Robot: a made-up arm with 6 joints. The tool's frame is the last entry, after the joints.
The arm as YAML. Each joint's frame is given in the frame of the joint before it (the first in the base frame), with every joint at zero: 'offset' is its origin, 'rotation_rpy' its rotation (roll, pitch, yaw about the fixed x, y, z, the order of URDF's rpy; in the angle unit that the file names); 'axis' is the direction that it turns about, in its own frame. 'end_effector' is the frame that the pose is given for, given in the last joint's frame.
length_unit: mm
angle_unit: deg
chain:
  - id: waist
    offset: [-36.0, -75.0, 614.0]
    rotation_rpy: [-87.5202, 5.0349, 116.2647]
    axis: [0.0, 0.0, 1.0]
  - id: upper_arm
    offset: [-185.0, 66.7, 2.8]
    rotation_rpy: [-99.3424, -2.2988, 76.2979]
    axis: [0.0, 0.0, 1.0]
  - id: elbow
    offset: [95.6, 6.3, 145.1]
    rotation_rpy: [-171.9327, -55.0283, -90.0]
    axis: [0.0, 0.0, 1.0]
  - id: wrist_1
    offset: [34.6, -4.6, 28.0]
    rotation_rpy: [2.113, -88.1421, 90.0]
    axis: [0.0, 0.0, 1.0]
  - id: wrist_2
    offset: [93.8, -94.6, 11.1]
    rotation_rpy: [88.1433, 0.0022, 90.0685]
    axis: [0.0, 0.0, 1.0]
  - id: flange
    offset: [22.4, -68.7, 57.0]
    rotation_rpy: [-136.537, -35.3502, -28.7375]
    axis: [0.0, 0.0, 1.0]
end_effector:
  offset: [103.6, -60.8, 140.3]
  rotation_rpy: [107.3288, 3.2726, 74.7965]
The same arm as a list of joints. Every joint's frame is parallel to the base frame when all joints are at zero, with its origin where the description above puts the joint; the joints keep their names.
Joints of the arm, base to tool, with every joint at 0 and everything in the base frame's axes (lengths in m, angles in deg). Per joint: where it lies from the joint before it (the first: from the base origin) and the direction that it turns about. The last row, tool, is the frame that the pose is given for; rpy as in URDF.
waist: xyz -0.036 -0.075 0.614 axis -0.8976 -0.4387 0.0431
upper_arm: xyz 0.079 -0.173 -0.05 axis 0.5675 -0.8073 -0.1619
elbow: xyz 0.074 -0.104 -0.118 axis -1 0 0
wrist_1: xyz -0.028 -0.034 -0.008 axis -0.032399 0.063099 -0.997481
wrist_2: xyz -0.094 -0.094 -0.014 axis -1 0 0
flange: xyz -0.057 0.018 0.07 axis 0.592001 0.722901 -0.3563
tool: xyz -0.011 0.176 -0.055 rpy -38.7 -68.52 14.02

